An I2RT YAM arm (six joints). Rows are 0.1 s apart.
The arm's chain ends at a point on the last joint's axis. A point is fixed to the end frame.
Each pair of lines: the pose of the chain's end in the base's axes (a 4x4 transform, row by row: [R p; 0 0 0 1], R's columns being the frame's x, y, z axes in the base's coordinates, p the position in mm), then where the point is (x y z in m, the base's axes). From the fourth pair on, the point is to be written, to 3 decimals.
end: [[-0.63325 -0.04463 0.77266 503.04], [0.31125 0.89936 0.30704 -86.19], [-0.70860 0.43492 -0.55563 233.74], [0 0 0 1]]
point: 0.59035 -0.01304 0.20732
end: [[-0.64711 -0.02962 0.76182 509.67], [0.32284 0.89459 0.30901 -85.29], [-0.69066 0.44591 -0.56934 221.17], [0 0 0 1]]
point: 0.59679 -0.01234 0.19362
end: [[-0.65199 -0.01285 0.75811 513.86], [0.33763 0.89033 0.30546 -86.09], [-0.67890 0.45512 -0.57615 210.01], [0 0 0 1]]
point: 0.60151 -0.01393 0.18205
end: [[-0.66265 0.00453 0.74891 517.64], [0.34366 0.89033 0.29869 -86.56], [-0.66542 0.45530 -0.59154 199.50], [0 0 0 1]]
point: 0.605 -0.015 0.170
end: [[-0.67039 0.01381 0.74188 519.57], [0.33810 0.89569 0.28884 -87.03], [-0.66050 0.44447 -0.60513 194.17], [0 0 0 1]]
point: 0.607 -0.016 0.162
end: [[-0.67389 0.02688 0.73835 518.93], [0.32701 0.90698 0.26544 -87.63], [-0.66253 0.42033 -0.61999 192.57], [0 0 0 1]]
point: 0.607 -0.019 0.158
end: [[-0.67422 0.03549 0.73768 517.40], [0.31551 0.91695 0.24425 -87.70], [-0.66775 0.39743 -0.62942 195.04], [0 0 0 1]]
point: 0.606 -0.020 0.158
